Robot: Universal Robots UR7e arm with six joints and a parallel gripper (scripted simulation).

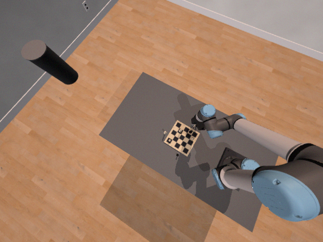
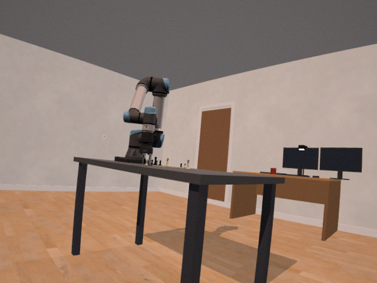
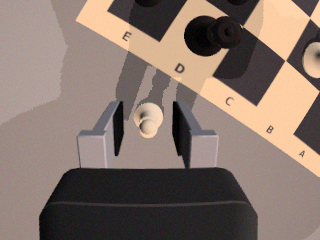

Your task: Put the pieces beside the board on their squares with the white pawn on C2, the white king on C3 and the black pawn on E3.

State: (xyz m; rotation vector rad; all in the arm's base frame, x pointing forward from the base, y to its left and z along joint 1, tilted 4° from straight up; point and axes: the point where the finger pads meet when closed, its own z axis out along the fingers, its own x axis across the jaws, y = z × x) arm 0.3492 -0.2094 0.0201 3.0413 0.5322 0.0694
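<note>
Now: the chessboard 13 cm to the left of my hand, 7 cm ahead of it and 2 cm below it. Round my hand: large black piece (6 cm to the left, 1 cm ahead, 1 cm above); white piece (21 cm ahead, 14 cm to the left, 1 cm above).
</note>
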